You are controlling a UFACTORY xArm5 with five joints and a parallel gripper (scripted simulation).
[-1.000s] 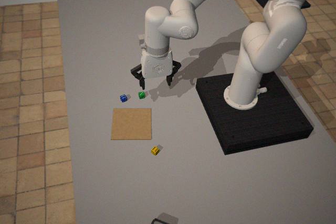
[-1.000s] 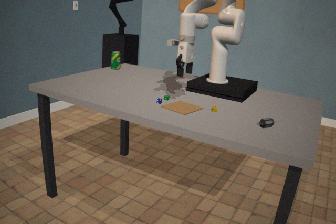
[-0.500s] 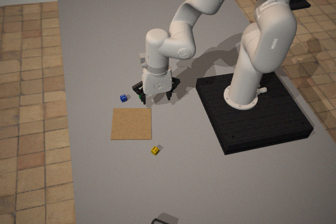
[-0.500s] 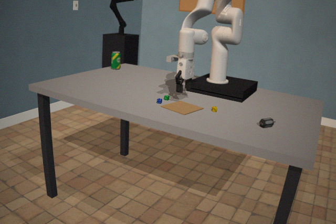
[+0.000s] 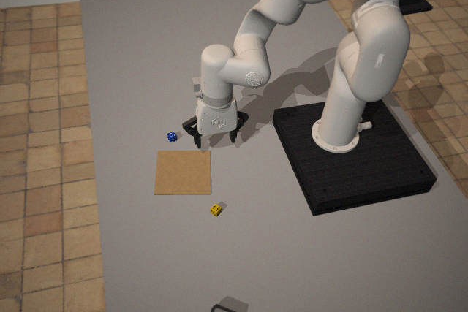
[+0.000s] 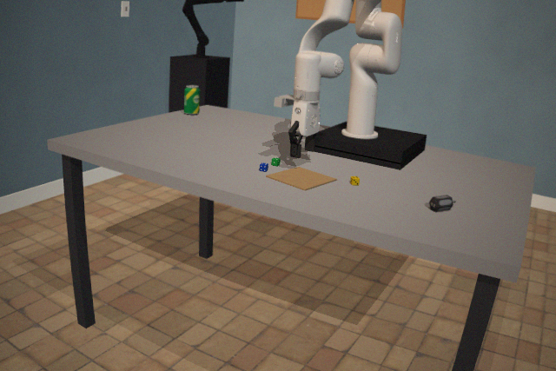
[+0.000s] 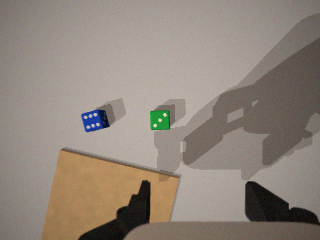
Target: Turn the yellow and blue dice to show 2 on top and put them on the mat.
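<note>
Right now the yellow die is 180 mm to the left of my hand, 60 mm ahead of it and 40 mm below it. From my hand the other things lie so: blue die (100 mm ahead, 70 mm to the right, 40 mm below); then green die (70 mm to the right, 40 mm below, 30 mm ahead); then mat (100 mm ahead, 50 mm below, 40 mm to the left).
</note>
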